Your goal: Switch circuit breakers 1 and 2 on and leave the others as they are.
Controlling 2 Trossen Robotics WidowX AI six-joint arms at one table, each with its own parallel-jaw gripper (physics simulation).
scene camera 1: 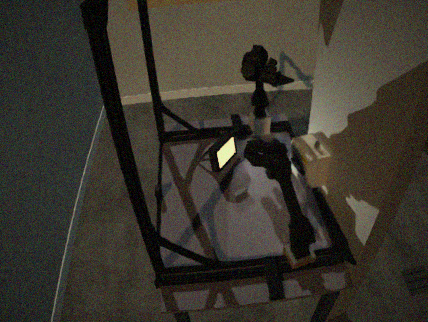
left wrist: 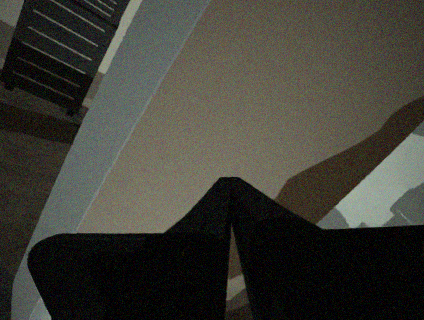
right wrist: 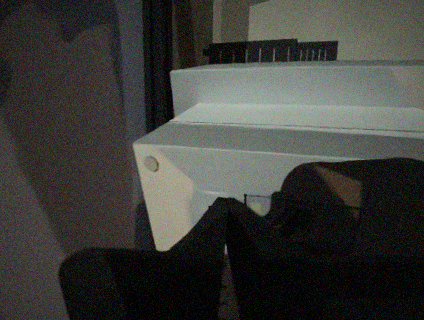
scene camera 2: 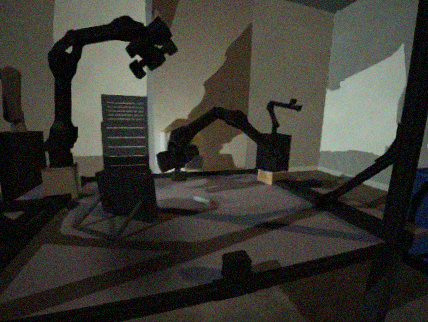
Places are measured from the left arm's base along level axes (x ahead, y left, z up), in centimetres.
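Pixels of known places: left gripper, between the fingertips: [scene camera 1: 293, 80] [left wrist: 229, 186] [scene camera 2: 160, 64]; right gripper, between the fingertips: [scene camera 1: 291, 162] [right wrist: 225, 205]; left arm's base, origin of its link: [scene camera 1: 259, 113] [scene camera 2: 61, 165]; right arm's base, origin of its link: [scene camera 1: 299, 251] [scene camera 2: 272, 170].
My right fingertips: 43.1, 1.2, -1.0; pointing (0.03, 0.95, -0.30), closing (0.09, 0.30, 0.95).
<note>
Ahead of a thing's pixels: the offset from my right fingertips to its top centre, as dx, dy, dz. "*": to the spot under its first point.
The pale breaker box [scene camera 1: 316, 162] [right wrist: 210, 135] stands at the table's edge at the right in scene camera 1; its sloped front fills much of the right wrist view. A corner of the breaker window {* -0.2, +0.4, +1.6} [right wrist: 258, 202] shows there, with a pale patch inside. The rest is hidden by my fingers and a dark shadow, so the positions of breakers 1 and 2 and the others cannot be read. My right gripper [scene camera 2: 178, 175] [right wrist: 225, 205] is shut and empty, its tips in front of the box beside the window's corner. My left gripper [scene camera 2: 138, 69] [left wrist: 229, 186] is shut and empty, high above the table.
A dark screen on a stand [scene camera 1: 226, 153] [scene camera 2: 126, 192] stands on the table near the left arm's base. A small white object {+3.0, -26.4, -8.4} [scene camera 2: 201, 199] lies on the table. Dark frame posts [scene camera 1: 117, 125] [scene camera 2: 406, 120] rise at the table's edges. A drawer cabinet [scene camera 2: 125, 132] [left wrist: 62, 47] stands behind.
</note>
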